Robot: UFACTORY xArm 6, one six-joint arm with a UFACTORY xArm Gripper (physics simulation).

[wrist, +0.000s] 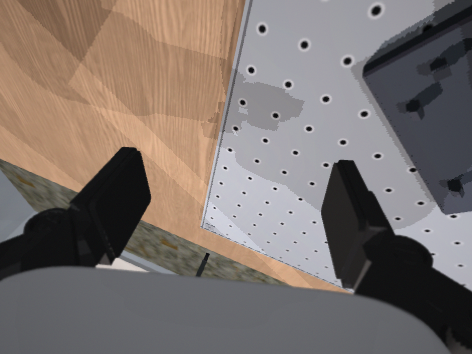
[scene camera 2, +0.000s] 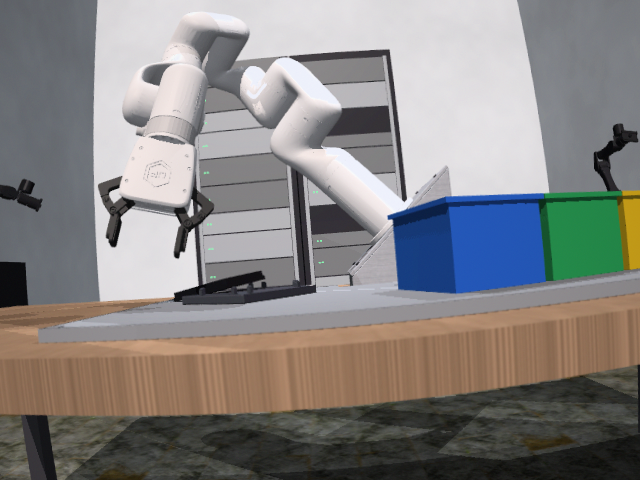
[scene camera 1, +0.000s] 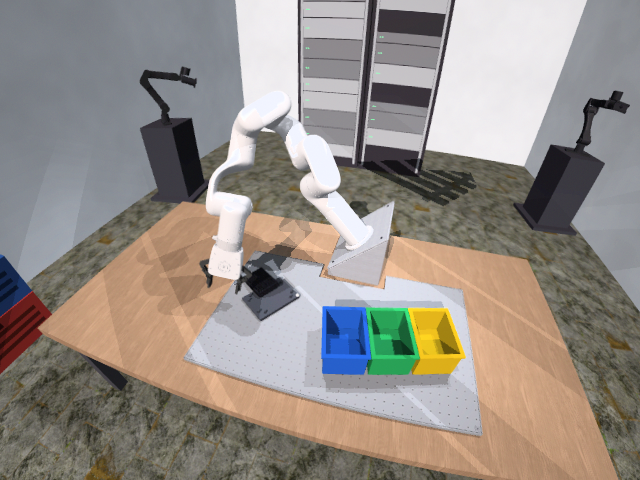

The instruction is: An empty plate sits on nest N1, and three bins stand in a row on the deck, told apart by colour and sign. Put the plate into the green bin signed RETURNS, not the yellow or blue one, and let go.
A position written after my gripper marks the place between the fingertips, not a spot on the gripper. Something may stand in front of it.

Note:
I see my gripper (scene camera 2: 144, 250), a black plate (scene camera 2: 227, 283) and a dark nest (scene camera 2: 259, 294).
My gripper is seen too in the wrist view (wrist: 234, 179) and in scene camera 1 (scene camera 1: 223, 288). The dark nest shows as well in the wrist view (wrist: 403, 75) and in scene camera 1 (scene camera 1: 278, 298). The wrist view does not show the black plate: it is out of frame.

